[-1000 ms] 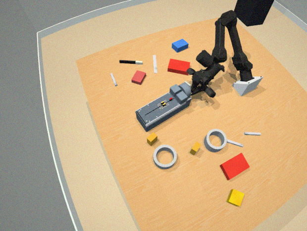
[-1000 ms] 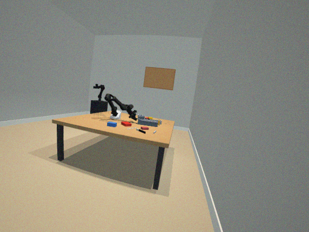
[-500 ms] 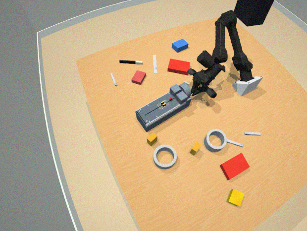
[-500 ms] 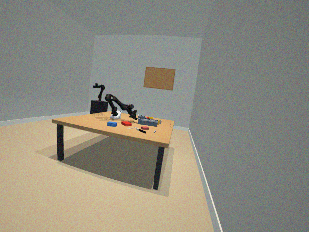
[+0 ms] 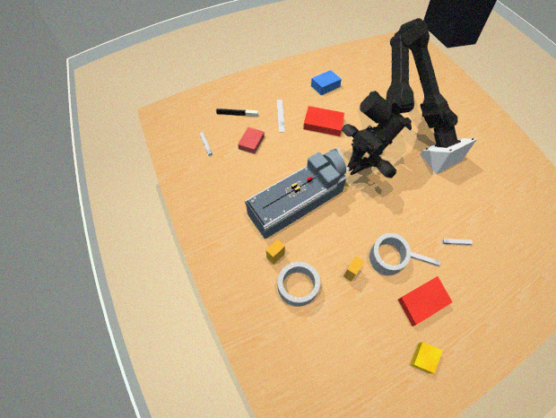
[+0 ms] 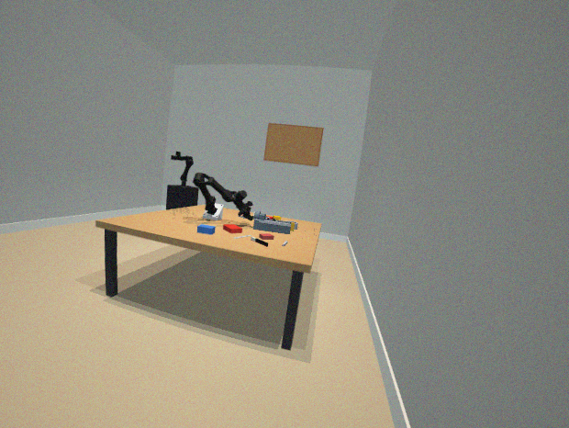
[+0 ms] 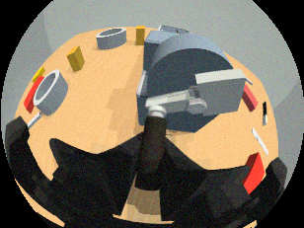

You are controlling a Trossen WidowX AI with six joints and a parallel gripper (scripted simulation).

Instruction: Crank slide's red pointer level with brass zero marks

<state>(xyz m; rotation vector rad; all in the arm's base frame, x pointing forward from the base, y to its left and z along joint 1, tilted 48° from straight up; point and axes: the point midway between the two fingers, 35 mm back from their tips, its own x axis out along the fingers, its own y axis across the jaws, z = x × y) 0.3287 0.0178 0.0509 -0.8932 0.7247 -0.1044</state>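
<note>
The red pointer lies 120 mm ahead of my gripper tip and 30 mm above it. Also, from my gripper tip: red block (230 mm to the right, 210 mm ahead, 40 mm below); blue block (390 mm to the right, 120 mm behind, 30 mm below); dark crank handle (20 mm behind, 20 mm above).
</note>
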